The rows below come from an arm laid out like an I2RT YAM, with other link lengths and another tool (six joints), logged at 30 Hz.
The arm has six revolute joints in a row. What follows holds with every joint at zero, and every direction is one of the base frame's. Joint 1 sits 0.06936 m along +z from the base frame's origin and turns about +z. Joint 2 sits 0.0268 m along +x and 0.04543 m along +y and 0.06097 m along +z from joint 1 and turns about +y. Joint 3 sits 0.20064 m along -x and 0.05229 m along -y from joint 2 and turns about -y. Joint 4 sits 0.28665 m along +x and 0.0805 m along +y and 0.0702 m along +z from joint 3 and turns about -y. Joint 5 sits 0.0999 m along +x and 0.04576 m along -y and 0.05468 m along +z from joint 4 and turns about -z. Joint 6 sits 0.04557 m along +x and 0.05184 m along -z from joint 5 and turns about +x. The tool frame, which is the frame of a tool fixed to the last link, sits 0.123 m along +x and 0.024 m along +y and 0.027 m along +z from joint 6; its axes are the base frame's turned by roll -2.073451, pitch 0.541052 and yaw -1.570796 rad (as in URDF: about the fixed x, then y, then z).
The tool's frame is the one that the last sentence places.
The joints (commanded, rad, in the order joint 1, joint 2, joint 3, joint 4, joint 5, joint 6), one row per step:
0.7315, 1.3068, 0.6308, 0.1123, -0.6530, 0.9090
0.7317, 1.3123, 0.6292, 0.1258, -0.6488, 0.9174
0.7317, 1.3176, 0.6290, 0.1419, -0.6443, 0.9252
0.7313, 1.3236, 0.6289, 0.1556, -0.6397, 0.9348
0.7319, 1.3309, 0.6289, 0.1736, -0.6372, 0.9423
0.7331, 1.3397, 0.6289, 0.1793, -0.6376, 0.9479
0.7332, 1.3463, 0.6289, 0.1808, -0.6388, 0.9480
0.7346, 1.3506, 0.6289, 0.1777, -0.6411, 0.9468
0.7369, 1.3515, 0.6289, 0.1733, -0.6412, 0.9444
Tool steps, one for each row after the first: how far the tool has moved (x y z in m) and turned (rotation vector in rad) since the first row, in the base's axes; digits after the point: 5 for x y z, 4 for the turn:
0.00139, 0.00028, -0.00055, 0.0034, 0.0013, -0.0069
0.00329, 0.00084, 0.00026, 0.0096, -0.0011, -0.0140
0.00524, 0.00112, 0.00026, 0.0139, 0.0003, -0.0223
0.00666, 0.00201, 0.00084, 0.0210, -0.0017, -0.0269
0.00648, 0.00248, -0.00184, 0.0197, 0.0058, -0.0277
0.00622, 0.00252, -0.00438, 0.0166, 0.0101, -0.0267
0.00496, 0.00275, -0.00685, 0.0123, 0.0153, -0.0229
0.00362, 0.00310, -0.00818, 0.0085, 0.0170, -0.0195

